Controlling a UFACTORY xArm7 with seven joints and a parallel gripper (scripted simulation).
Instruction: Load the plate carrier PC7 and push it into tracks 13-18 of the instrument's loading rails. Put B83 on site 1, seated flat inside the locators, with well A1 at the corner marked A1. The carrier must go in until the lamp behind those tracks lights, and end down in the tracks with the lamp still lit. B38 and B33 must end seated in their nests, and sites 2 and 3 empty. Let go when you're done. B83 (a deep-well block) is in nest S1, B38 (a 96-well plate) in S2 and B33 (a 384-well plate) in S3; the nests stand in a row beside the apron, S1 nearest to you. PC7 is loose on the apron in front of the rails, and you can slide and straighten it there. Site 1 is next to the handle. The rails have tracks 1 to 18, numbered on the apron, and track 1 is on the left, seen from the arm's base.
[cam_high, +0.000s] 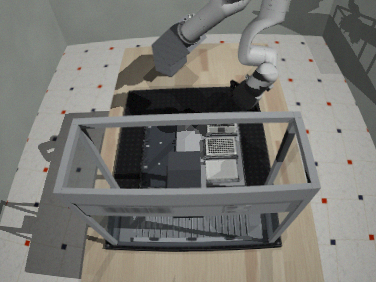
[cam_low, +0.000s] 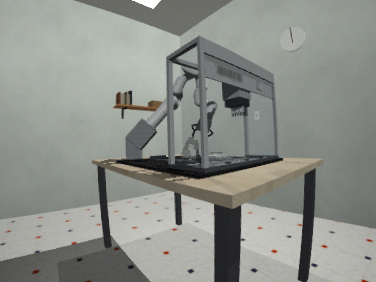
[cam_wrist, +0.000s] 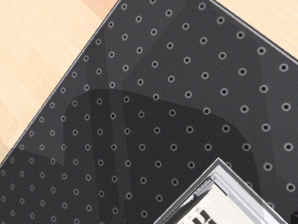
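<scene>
My hand is 13 cm above the nest S1, 7 cm to the left of it and 2 cm short of it. From my hand the other things lie so: 96-well plate B38 (14 cm ahead, 11 cm below, 8 cm to the right); black perforated deck (17 cm to the right, 16 cm ahead, 13 cm below); plate carrier PC7 (34 cm to the right, 15 cm ahead, 12 cm below).
</scene>
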